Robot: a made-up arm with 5 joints.
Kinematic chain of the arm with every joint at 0, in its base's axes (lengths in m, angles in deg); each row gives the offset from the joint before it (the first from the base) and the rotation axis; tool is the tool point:
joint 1: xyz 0 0 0.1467 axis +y
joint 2: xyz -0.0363 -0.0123 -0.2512 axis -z
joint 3: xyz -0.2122 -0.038 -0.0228 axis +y
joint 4: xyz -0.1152 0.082 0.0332 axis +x
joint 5: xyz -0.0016 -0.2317 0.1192 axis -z
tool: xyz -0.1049 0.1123 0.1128
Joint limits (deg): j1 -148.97..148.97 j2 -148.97..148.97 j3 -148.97..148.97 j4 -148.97..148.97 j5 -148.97..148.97
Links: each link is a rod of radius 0.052 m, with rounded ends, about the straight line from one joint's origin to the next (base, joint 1, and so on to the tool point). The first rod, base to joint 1, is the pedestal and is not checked.
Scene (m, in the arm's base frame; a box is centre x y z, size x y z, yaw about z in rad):
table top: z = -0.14
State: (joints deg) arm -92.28 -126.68 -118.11 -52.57 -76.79
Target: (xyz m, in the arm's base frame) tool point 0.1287 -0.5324 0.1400
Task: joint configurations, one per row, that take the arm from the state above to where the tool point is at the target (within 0.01 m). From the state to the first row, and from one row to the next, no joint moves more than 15 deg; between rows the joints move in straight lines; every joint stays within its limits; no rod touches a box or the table.
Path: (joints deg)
1: -90.34 -124.71 -105.06 -51.92 -63.82
2: -88.41 -122.73 -92.02 -51.28 -50.85
3: -86.47 -120.76 -78.97 -50.63 -37.88
4: -84.53 -118.78 -65.92 -49.99 -24.92
5: -82.60 -116.81 -52.88 -49.34 -11.95
6: -80.66 -114.83 -39.83 -48.69 1.02
7: -78.72 -112.86 -26.78 -48.05 13.99

